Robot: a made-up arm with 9 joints.
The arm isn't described. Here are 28 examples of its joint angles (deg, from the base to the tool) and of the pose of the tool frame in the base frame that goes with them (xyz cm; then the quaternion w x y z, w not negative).
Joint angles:
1: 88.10 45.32 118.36 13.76 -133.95 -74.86 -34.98 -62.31 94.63
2: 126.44 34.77 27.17 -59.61 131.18 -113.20 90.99 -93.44 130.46
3: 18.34 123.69 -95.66 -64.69 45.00 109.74 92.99 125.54 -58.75
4: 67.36 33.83 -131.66 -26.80 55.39 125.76 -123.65 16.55 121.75
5: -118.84 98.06 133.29 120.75 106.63 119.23 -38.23 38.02 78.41
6: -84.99 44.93 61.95 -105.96 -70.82 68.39 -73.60 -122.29 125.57
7: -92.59 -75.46 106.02 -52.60 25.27 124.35 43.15 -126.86 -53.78
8: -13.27 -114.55 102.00 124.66 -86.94 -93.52 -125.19 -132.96 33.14
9: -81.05 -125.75 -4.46 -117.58 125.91 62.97 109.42 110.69 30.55
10: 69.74 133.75 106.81 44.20 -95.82 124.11 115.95 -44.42 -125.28
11: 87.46 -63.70 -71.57 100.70 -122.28 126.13 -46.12 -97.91 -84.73
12: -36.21 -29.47 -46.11 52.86 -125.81 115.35 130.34 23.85 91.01
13: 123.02 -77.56 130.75 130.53 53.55 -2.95 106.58 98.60 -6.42
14: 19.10 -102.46 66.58 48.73 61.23 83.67 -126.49 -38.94 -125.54
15: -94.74 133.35 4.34 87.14 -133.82 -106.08 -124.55 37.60 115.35
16: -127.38 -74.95 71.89 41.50 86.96 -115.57 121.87 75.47 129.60
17: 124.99 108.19 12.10 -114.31 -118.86 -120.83 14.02 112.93 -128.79
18: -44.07 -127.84 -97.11 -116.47 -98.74 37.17 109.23 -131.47 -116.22
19: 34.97 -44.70 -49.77 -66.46 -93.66 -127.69 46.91 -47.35 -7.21
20: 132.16 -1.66 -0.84 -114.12 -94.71 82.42 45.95 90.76 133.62
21: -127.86 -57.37 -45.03 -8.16 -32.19 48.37 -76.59 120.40 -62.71
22: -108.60 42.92 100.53 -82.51 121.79 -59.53 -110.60 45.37 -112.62
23: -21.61 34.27 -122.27 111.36 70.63 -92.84 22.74 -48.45 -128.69
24: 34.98 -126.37 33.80 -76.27 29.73 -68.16 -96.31 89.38 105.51
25: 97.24 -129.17 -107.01 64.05 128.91 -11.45 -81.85 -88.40 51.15
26: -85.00 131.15 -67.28 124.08 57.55 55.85 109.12 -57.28 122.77
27: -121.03 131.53 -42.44 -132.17 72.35 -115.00 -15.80 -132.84 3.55
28: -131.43 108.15 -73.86 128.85 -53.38 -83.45 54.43 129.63 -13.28
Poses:
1: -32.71 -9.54 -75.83 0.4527 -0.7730 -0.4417 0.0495
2: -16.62 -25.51 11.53 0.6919 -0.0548 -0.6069 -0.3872
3: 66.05 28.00 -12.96 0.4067 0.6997 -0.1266 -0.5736
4: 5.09 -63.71 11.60 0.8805 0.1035 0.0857 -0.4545
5: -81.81 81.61 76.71 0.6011 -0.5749 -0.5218 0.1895
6: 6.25 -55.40 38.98 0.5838 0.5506 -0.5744 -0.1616
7: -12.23 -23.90 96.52 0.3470 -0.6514 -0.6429 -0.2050
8: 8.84 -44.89 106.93 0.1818 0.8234 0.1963 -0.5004
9: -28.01 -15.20 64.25 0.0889 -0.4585 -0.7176 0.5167
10: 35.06 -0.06 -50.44 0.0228 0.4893 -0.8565 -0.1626
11: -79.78 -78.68 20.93 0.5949 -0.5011 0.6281 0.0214
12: 43.31 11.79 -7.83 0.8944 0.3062 -0.1272 0.3002
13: -9.07 -25.88 -26.38 0.3800 0.4541 -0.8057 -0.0152
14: 112.50 -75.96 -22.33 0.8709 -0.1579 -0.4420 -0.1458
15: -141.87 16.99 77.40 0.3775 0.0826 -0.5563 -0.7357
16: 17.35 19.91 92.97 0.6783 -0.2408 0.5690 0.3977
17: -23.65 58.80 6.22 0.3786 -0.8027 -0.4353 0.1510
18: 21.97 -62.43 65.60 0.2131 -0.1104 0.9193 0.3121
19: 34.91 1.18 -21.58 0.1263 0.5845 0.7837 0.1681
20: -80.76 4.59 -36.94 0.1049 -0.4025 0.1716 0.8931
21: 56.99 18.97 23.96 0.4565 0.4175 -0.4061 -0.6726
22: -78.43 -23.06 11.15 0.6125 -0.3438 0.6762 -0.2224
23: 3.05 16.01 -40.20 0.3573 0.2332 0.8991 0.0974
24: 26.39 22.01 -58.70 0.2129 -0.6669 0.5771 0.4205
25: 87.90 -6.48 41.39 0.2122 0.1145 -0.2620 0.9345
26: -42.03 8.82 44.02 0.2197 -0.2672 0.7885 -0.5085
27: -21.98 23.75 72.67 0.4555 -0.7546 -0.1470 0.4488
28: -53.45 38.07 -26.23 0.0759 0.1272 0.3042 0.9410
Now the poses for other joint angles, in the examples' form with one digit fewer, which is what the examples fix.
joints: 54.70 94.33 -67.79 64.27 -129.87 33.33 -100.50 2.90 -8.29
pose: 45.7 60.6 90.8 0.104 -0.780 0.604 0.129
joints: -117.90 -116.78 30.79 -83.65 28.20 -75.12 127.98 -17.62 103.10
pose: 13.0 -35.0 71.9 0.336 0.414 -0.594 0.602
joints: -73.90 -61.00 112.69 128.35 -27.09 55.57 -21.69 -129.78 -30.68
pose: 29.8 -53.4 7.8 0.838 0.106 -0.437 -0.308
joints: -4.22 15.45 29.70 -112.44 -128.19 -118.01 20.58 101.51 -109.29
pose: 14.4 -5.0 -36.7 0.630 0.422 0.646 -0.085
